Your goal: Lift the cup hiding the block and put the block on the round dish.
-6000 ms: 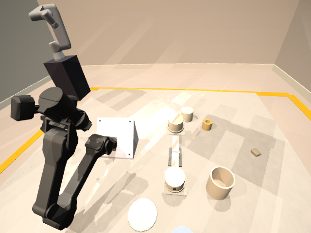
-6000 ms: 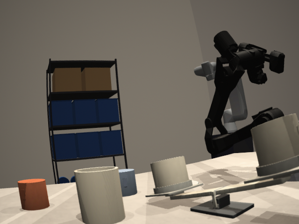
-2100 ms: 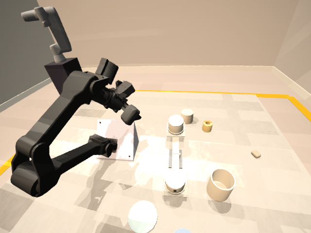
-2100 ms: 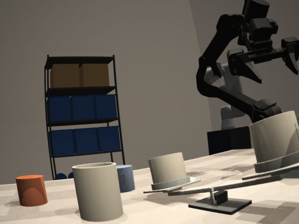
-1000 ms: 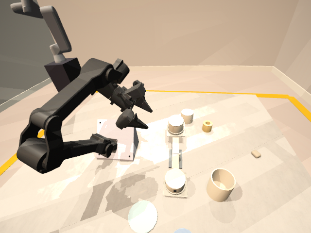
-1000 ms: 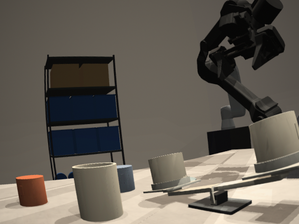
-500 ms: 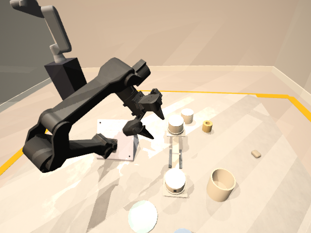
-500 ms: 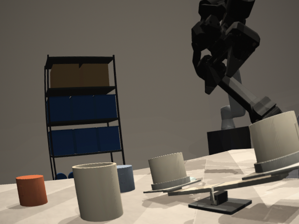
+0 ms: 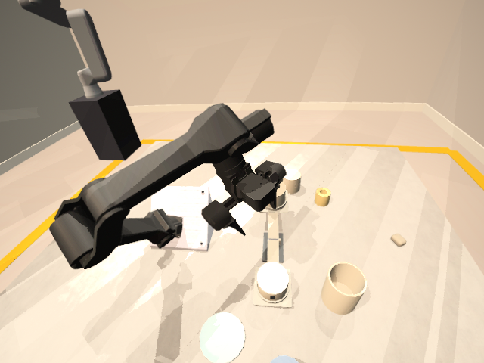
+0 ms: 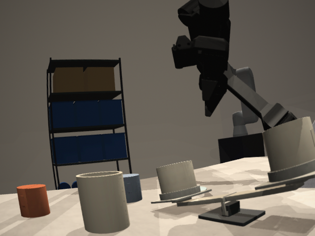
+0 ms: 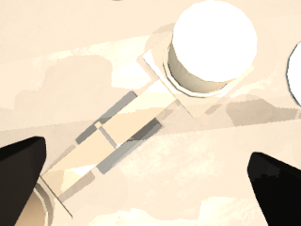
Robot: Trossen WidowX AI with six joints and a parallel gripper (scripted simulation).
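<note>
My gripper tip is 140 mm above the pale green block, 70 mm to the left of it and 30 mm short of it. Also, from my gripper tip: blue cylinder (230 mm to the right, 150 mm below, 80 mm ahead); then balance (150 mm below, 70 mm to the left, 30 mm ahead); then round dish (180 mm to the right, 180 mm below, 70 mm behind).
</note>
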